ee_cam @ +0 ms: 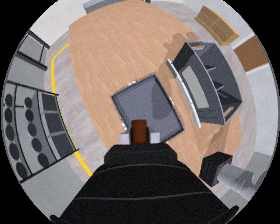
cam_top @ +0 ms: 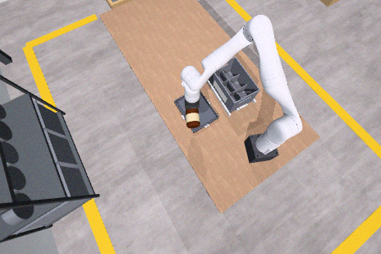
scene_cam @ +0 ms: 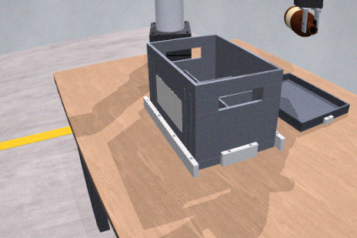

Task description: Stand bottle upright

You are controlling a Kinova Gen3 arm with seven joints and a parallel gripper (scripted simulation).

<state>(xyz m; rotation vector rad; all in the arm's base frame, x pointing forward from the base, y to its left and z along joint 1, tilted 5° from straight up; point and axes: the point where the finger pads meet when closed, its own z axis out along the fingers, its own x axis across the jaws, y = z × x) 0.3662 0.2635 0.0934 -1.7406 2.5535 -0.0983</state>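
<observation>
My gripper is now 50 mm past the brown bottle, 20 mm to the right of it and 10 mm above it. Also, from my hand: dark grey tray: 20 mm ahead, 50 mm to the right, 190 mm below; then dark grey crate: 40 mm ahead, 320 mm to the right, 120 mm below.
</observation>
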